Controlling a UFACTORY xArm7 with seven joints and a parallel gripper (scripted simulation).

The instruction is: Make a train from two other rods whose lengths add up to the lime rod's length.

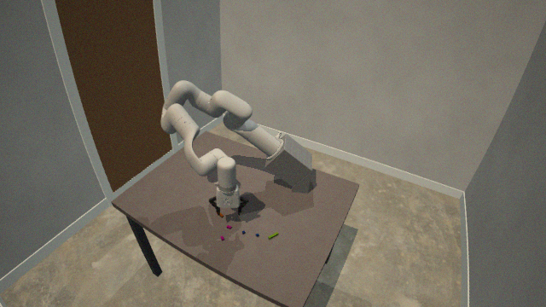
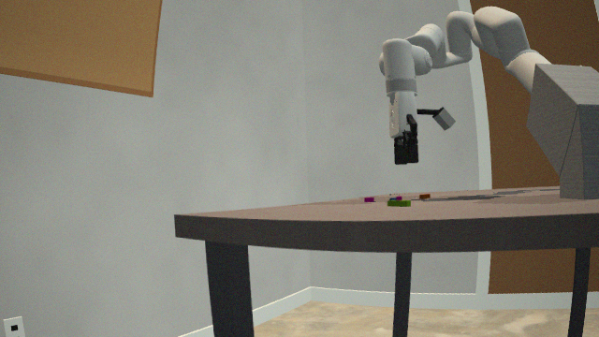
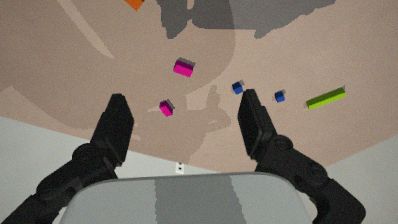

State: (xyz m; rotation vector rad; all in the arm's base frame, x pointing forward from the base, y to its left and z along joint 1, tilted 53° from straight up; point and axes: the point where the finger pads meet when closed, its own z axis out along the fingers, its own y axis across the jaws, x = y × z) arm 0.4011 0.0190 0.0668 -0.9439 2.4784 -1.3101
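Now: the orange rod 3 cm behind my hand, 8 cm to the right of it and 9 cm below it. Also, from my hand: lime rod (4 cm behind, 21 cm to the left, 9 cm below).
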